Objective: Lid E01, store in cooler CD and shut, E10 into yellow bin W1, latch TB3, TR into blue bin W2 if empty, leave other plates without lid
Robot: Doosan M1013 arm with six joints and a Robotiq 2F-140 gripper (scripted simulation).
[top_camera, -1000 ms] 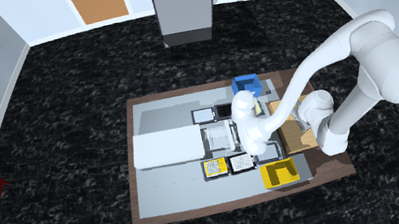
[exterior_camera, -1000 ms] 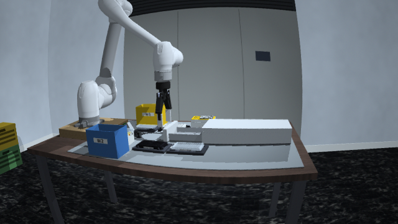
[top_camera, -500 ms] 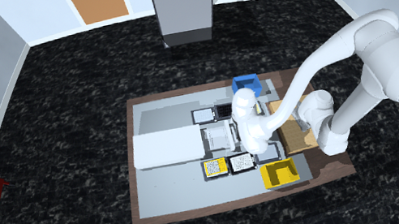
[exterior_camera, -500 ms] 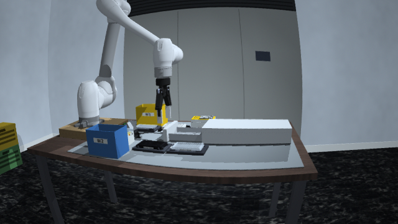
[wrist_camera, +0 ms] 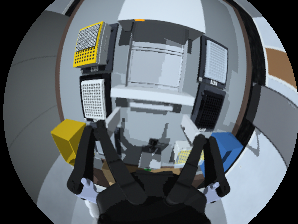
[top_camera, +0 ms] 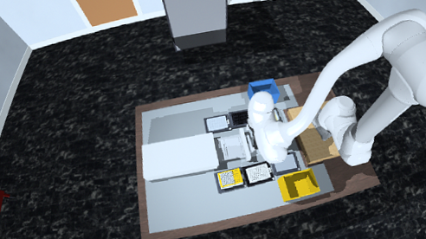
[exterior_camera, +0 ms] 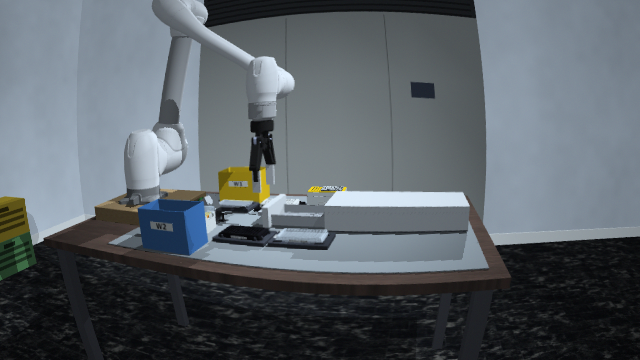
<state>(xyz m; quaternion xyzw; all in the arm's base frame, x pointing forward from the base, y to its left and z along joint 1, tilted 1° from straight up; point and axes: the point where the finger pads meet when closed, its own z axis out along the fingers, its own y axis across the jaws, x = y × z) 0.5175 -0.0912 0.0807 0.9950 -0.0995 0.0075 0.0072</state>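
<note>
The grey plate lid is 150 mm behind my hand, 190 mm to the left of it and 110 mm below it. The rest, counted from my hand: black nest (30 mm ahead, 180 mm to the left, 120 mm below); then white well plate (30 mm ahead, 180 mm to the left, 100 mm below); then drawer (130 mm ahead, 30 mm to the right, 100 mm below).
</note>
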